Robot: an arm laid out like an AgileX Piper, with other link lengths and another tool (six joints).
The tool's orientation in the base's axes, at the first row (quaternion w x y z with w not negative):
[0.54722 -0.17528 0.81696 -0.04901]
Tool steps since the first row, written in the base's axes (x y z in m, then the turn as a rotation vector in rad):
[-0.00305 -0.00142 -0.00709 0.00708 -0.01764 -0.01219]
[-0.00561 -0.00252 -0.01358 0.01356 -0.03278 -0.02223]
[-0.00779 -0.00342 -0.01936 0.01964 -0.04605 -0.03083]
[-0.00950 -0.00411 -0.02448 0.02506 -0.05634 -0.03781]
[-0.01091 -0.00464 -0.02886 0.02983 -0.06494 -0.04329]
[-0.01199 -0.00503 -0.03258 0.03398 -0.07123 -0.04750]
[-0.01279 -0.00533 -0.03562 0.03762 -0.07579 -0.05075]
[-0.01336 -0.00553 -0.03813 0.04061 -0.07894 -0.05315]
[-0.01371 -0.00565 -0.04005 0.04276 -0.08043 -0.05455]
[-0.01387 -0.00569 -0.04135 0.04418 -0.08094 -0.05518]
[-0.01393 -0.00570 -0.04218 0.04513 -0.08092 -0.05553]
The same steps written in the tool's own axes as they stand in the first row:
[0.00774 0.00131 -0.00013 0.01428 -0.01480 0.00931]
[0.01467 0.00265 -0.00001 0.02603 -0.02772 0.01750]
[0.02079 0.00388 0.00019 0.03602 -0.03919 0.02497]
[0.02609 0.00503 0.00058 0.04380 -0.04816 0.03152]
[0.03059 0.00605 0.00098 0.04991 -0.05581 0.03708]
[0.03435 0.00695 0.00142 0.05433 -0.06150 0.04183]
[0.03739 0.00769 0.00186 0.05750 -0.06573 0.04593]
[0.03986 0.00831 0.00232 0.05966 -0.06871 0.04925]
[0.04170 0.00881 0.00275 0.06066 -0.07022 0.05160]
[0.04291 0.00916 0.00311 0.06091 -0.07086 0.05308]
[0.04366 0.00939 0.00338 0.06088 -0.07096 0.05409]

